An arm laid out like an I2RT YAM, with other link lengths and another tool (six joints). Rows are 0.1 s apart.
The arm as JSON. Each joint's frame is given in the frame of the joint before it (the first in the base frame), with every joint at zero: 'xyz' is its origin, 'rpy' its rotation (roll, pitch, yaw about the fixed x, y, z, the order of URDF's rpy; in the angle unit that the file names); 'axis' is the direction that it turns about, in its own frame. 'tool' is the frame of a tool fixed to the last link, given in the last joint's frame.
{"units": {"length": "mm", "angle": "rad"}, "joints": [
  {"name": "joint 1", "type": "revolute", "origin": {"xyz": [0.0, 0.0, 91.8], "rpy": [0.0, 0.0, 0.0]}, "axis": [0.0, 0.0, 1.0]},
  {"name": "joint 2", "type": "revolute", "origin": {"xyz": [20.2, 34.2, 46.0], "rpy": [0.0, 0.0, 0.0]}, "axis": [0.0, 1.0, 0.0]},
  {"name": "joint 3", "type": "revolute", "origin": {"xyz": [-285.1, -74.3, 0.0], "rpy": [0.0, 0.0, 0.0]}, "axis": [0.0, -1.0, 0.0]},
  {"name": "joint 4", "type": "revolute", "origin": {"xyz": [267.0, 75.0, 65.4], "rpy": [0.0, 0.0, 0.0]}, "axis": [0.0, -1.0, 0.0]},
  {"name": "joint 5", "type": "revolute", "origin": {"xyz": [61.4, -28.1, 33.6], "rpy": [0.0, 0.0, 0.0]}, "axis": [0.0, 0.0, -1.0]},
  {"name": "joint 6", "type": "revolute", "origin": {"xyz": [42.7, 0.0, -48.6], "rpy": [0.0, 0.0, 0.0]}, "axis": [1.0, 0.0, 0.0]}
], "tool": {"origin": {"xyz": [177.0, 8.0, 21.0], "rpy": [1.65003, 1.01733, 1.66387]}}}
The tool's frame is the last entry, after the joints.
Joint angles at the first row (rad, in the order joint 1, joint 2, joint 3, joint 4, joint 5, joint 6):
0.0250, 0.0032, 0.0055, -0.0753, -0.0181, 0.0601
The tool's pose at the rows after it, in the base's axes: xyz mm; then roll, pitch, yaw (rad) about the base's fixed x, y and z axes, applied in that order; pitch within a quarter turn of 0, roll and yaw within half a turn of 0:
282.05 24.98 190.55 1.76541 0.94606 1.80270
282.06 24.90 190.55 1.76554 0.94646 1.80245
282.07 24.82 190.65 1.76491 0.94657 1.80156
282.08 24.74 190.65 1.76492 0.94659 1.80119
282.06 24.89 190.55 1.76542 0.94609 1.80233
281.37 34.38 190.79 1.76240 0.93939 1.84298
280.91 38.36 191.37 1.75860 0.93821 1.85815
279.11 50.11 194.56 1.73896 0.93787 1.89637
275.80 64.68 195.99 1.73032 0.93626 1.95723
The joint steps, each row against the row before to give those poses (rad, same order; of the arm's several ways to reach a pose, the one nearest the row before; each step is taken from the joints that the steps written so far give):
0.0000, 0.0000, 0.0000, -0.0004, -0.0019, 0.0000
0.0000, 0.0001, 0.0000, 0.0000, 0.0003, -0.0004
0.0000, -0.0001, 0.0000, 0.0004, 0.0005, 0.0000
0.0001, 0.0001, 0.0000, 0.0000, 0.0004, 0.0000
-0.0002, 0.0000, 0.0000, -0.0004, -0.0009, 0.0004
0.0009, 0.0033, 0.0000, 0.0038, -0.0427, 0.0038
-0.0001, 0.0004, 0.0001, 0.0022, -0.0184, 0.0004
0.0000, 0.0001, -0.0001, 0.0112, -0.0541, 0.0000
0.0001, 0.0000, 0.0004, 0.0038, -0.0678, -0.0008

